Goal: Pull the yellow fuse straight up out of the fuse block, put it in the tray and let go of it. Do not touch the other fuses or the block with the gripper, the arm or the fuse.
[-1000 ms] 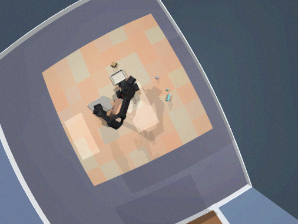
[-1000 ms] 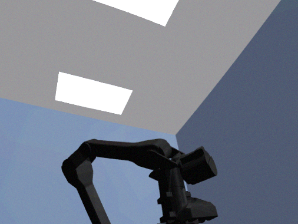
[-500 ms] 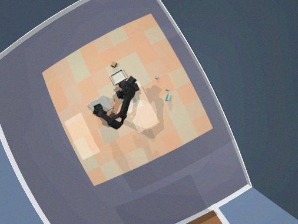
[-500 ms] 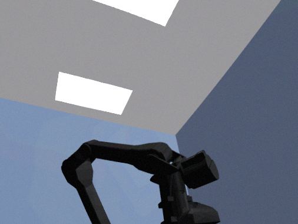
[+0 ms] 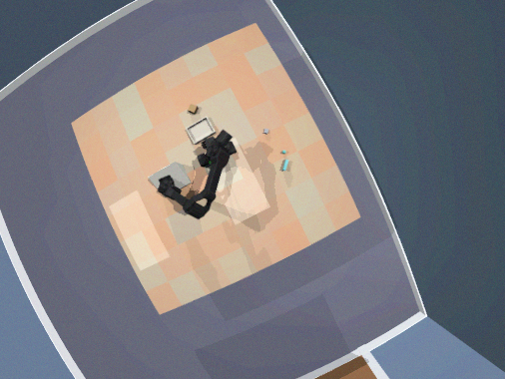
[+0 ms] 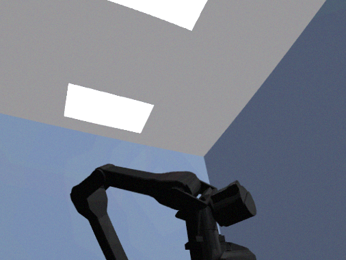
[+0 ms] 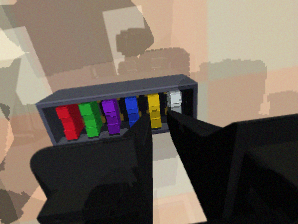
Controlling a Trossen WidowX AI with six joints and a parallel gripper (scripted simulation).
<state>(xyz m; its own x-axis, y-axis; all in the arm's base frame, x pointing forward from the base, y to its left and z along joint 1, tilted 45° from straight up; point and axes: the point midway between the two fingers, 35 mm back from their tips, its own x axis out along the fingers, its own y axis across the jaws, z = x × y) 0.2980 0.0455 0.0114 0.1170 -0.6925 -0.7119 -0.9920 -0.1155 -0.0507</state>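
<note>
Now: the yellow fuse 20 mm below my gripper tip. From my gripper tip the other things lie so: cyan piece: 330 mm ahead, 100 mm to the right, 40 mm below; then tray: 170 mm to the left, 50 mm below, 50 mm behind.
</note>
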